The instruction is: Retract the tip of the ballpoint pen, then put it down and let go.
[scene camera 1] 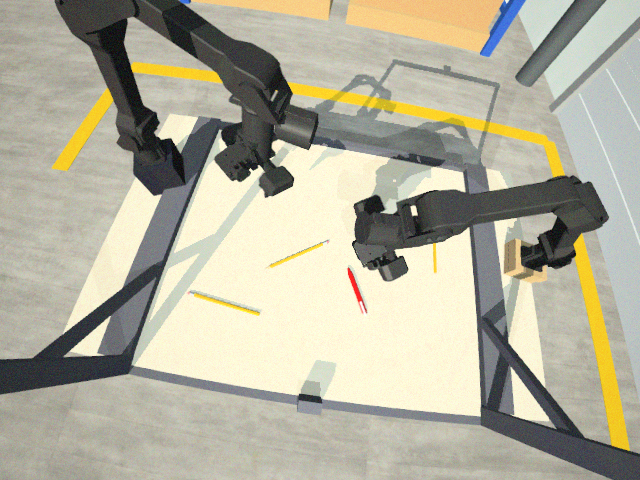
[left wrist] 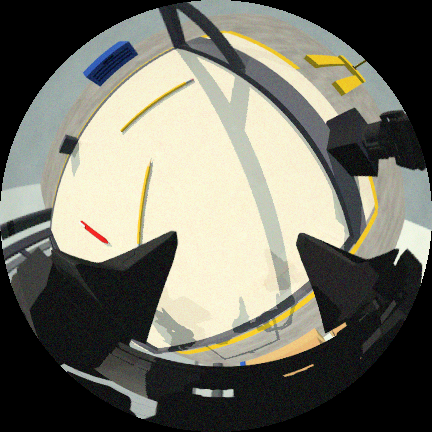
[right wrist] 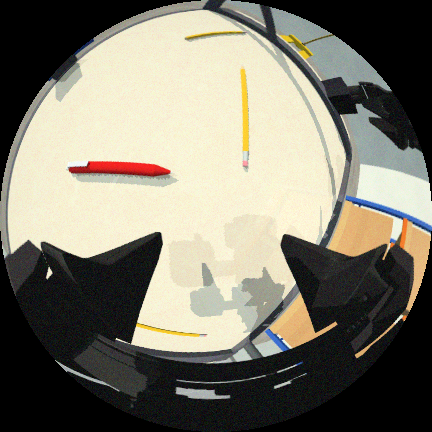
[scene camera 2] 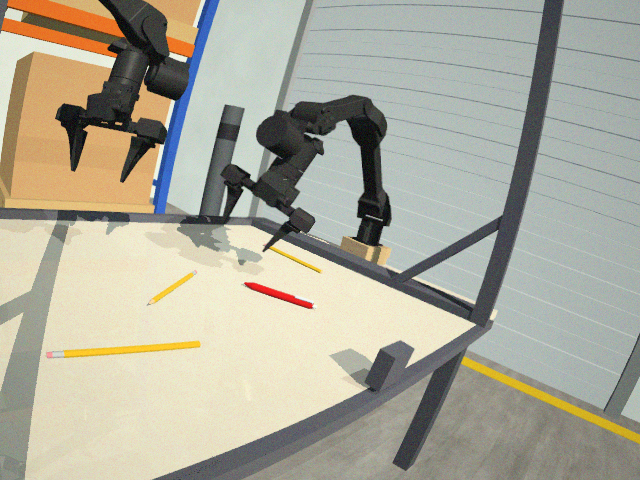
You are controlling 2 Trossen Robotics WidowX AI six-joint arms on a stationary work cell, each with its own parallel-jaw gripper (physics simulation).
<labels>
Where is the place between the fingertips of the right gripper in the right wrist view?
At 224,240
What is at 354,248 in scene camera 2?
A tan block.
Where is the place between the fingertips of the left gripper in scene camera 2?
96,176
</labels>
